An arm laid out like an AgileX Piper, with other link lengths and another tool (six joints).
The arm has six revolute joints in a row. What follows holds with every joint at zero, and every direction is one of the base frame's.
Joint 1 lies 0.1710 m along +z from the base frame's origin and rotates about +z.
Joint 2 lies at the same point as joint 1 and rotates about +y.
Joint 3 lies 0.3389 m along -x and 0.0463 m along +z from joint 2 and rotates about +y.
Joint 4 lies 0.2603 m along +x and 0.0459 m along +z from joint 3 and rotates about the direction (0.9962, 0, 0.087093).
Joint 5 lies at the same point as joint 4 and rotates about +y.
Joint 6 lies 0.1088 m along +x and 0.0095 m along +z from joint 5 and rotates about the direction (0.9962, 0, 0.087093).
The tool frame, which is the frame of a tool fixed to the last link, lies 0.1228 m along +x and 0.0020 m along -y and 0.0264 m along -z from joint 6; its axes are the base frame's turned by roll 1.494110, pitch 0.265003 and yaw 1.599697 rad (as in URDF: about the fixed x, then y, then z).
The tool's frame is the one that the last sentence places.
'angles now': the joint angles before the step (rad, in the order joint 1, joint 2, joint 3, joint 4, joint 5, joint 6). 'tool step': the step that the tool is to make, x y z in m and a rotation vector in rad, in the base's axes. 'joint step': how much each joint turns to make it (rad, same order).
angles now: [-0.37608, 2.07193, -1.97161, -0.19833, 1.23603, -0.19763]
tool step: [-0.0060, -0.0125, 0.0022, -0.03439, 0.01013, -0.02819]
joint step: [-0.01038, -0.00010, 0.00022, -0.04192, 0.00054, 0.01969]
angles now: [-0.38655, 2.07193, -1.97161, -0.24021, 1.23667, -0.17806]
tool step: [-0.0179, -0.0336, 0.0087, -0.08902, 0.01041, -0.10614]
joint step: [-0.03262, -0.00341, 0.00065, -0.11216, 0.00018, 0.08242]
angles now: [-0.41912, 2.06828, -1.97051, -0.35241, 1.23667, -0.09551]
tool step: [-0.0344, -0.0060, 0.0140, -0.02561, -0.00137, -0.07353]
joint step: [-0.02713, -0.08857, 0.10850, -0.04130, -0.01263, 0.05862]
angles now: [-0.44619, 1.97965, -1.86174, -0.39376, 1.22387, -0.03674]
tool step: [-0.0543, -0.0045, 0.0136, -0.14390, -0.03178, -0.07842]
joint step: [-0.00159, -0.18640, 0.30034, -0.18619, -0.14060, 0.18843]
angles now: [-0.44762, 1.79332, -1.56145, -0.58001, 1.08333, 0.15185]
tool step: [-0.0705, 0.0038, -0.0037, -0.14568, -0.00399, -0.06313]
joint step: [-0.00001, -0.19289, 0.34982, -0.24274, -0.11287, 0.24901]
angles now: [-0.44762, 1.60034, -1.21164, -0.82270, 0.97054, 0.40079]
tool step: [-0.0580, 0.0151, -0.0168, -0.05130, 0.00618, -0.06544]
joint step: [-0.00010, -0.12829, 0.24375, -0.12967, -0.02261, 0.18561]
